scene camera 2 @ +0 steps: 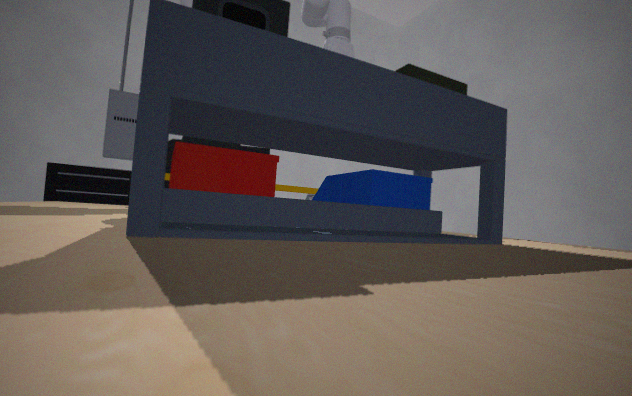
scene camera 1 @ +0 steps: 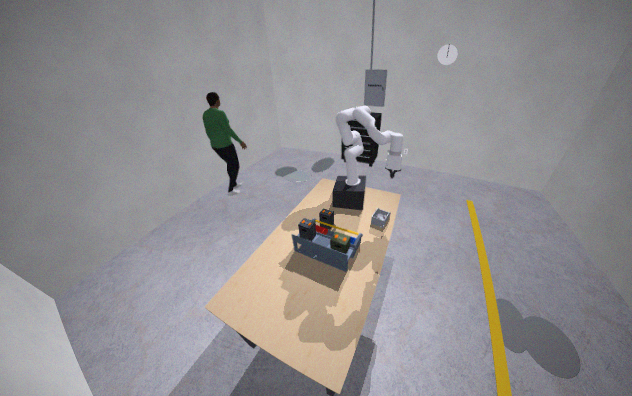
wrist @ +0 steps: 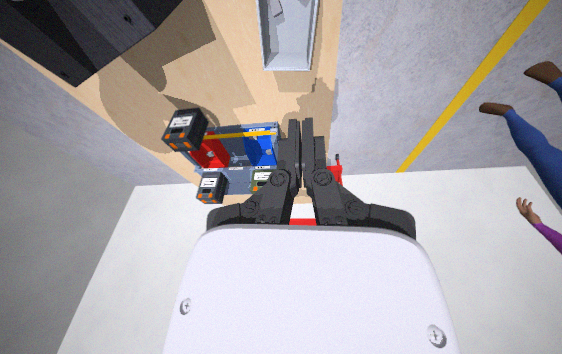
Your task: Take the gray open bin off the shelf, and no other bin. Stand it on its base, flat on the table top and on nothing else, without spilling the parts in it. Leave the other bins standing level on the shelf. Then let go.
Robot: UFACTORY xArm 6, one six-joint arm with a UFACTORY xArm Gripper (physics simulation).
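Frame: origin at the arm's base, x ahead, y left, z up, level; centimetres.
Seen in the pictures: gripper, fingertip midpoint: (scene camera 1: 391,177) (wrist: 302,133); arm's base, origin of the base link: (scene camera 1: 352,182).
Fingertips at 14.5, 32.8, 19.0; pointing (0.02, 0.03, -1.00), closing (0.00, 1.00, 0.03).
Observation:
Offsets run from my fingertips to a thing's middle, as dx, dy, dz. "spot": to the spot under its first point. Level surfaces: height alone.
The gray open bin {+3.1, -2.2, -33.4} (scene camera 1: 380,218) (wrist: 290,44) stands on its base on the table top {dz -37.1} (scene camera 1: 280,290) (wrist: 235,75), near the right edge and apart from the shelf {spot: +59.5, -27.2, -26.2} (scene camera 1: 320,251) (scene camera 2: 320,75) (wrist: 239,184). Gray parts lie in it; part of the bin is cut off in the wrist view. My gripper (scene camera 1: 392,175) (wrist: 302,133) is shut and empty, high above the table and clear of the bin. The red bin {+41.6, -39.8, -32.8} (scene camera 1: 321,229) (scene camera 2: 225,170) (wrist: 214,153) and the blue bin {+42.1, -17.4, -32.8} (scene camera 1: 353,240) (scene camera 2: 380,190) (wrist: 260,150) stand level on the lower shelf.
A dark box {+51.1, -40.6, -20.8} (scene camera 1: 307,229) (wrist: 210,188) and a green box {+51.9, -17.5, -22.1} (scene camera 1: 340,243) (scene camera 2: 435,80) (wrist: 261,180) stand on the shelf's upper deck. Another dark box {+26.4, -38.8, -30.5} (scene camera 1: 326,218) (wrist: 185,129) is behind the shelf. A yellow bar {+31.3, -28.4, -31.1} (scene camera 1: 337,227) (wrist: 240,135) crosses before the bins. A person (scene camera 1: 218,127) is left of the table.

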